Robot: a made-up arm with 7 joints.
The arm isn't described. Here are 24 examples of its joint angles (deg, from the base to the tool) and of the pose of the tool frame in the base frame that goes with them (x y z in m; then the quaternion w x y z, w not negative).
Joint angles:
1: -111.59 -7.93 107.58 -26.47 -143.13 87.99 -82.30
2: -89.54 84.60 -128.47 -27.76 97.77 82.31 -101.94
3: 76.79 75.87 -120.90 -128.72 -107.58 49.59 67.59
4: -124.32 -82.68 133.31 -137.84 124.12 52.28 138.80
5: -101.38 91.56 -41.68 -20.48 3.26 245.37 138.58
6: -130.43 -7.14 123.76 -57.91 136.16 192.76 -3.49
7: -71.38 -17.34 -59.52 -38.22 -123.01 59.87 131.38
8: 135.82 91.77 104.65 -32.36 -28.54 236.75 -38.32
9: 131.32 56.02 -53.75 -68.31 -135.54 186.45 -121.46
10: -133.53 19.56 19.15 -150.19 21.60 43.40 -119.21
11: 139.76 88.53 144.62 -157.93 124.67 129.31 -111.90
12: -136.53 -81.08 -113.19 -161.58 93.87 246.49 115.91
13: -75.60 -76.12 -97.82 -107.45 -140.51 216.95 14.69
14: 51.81 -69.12 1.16 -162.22 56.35 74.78 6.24
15: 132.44 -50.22 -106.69 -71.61 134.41 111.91 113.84
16: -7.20 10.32 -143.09 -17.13 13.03 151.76 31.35
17: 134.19 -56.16 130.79 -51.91 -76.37 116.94 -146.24
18: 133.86 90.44 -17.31 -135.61 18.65 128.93 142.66
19: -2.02 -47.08 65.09 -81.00 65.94 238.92 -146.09
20: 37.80 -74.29 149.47 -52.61 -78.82 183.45 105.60
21: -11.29 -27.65 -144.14 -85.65 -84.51 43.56 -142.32
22: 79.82 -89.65 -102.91 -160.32 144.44 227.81 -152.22
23: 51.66 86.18 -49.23 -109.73 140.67 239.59 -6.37
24: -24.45 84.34 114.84 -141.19 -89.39 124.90 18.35
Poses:
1: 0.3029 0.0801 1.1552 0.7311 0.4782 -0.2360 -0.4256
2: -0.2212 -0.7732 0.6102 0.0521 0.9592 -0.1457 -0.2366
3: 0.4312 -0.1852 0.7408 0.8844 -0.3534 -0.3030 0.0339
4: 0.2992 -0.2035 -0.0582 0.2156 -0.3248 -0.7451 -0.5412
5: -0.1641 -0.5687 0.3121 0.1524 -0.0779 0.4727 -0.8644
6: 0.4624 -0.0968 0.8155 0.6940 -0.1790 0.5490 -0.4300
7: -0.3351 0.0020 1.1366 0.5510 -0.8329 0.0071 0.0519
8: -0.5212 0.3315 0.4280 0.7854 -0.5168 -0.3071 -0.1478
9: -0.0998 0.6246 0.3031 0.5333 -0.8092 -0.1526 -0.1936
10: -0.0574 -0.2808 0.0780 0.6829 -0.4403 -0.0108 -0.5829
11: 0.0147 -0.3444 0.6104 0.0509 -0.2179 0.1025 -0.9692
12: -0.1577 0.1783 0.2185 0.1255 0.6431 -0.7388 0.1578
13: -0.4655 0.0335 0.4219 0.7413 0.5349 -0.3912 0.1063
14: 0.1966 0.3077 0.6020 0.3338 -0.7862 -0.3863 0.3482
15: 0.7583 0.0151 0.5249 0.3991 0.1544 0.1180 0.8961
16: 0.0852 -0.0185 1.1559 0.7634 0.0640 -0.3227 0.5558
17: 0.2983 -0.7572 0.4632 0.2425 -0.3228 -0.4728 0.7832
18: 0.1572 0.1281 -0.1811 0.4019 0.6242 -0.3194 0.5888
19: -0.1426 0.3363 0.8253 0.4921 0.1154 0.1089 0.8560
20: -0.5818 -0.3586 0.1762 0.4917 0.1468 -0.8576 0.0354
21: -0.7040 -0.1468 0.4511 0.6934 -0.6854 0.2048 -0.0862
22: 0.2198 0.0183 0.2762 0.5484 -0.8211 -0.0146 0.1577
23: 0.3873 -0.0566 0.1544 0.4499 0.3280 -0.5425 0.6290
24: 0.0511 0.4497 0.6482 0.2873 -0.5380 -0.7277 -0.3137
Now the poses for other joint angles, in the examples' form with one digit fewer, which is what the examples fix.
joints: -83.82 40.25 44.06 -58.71 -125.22 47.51 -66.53
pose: 0.354 -0.683 0.618 0.187 0.645 -0.169 -0.721
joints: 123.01 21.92 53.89 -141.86 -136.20 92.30 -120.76
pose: -0.476 -0.037 0.137 0.688 -0.653 -0.226 0.223
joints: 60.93 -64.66 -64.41 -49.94 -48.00 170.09 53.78
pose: -0.026 -0.574 0.876 0.235 -0.170 0.495 -0.819
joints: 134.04 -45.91 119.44 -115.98 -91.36 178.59 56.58
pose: -0.033 -0.534 0.206 0.408 0.815 -0.372 -0.173
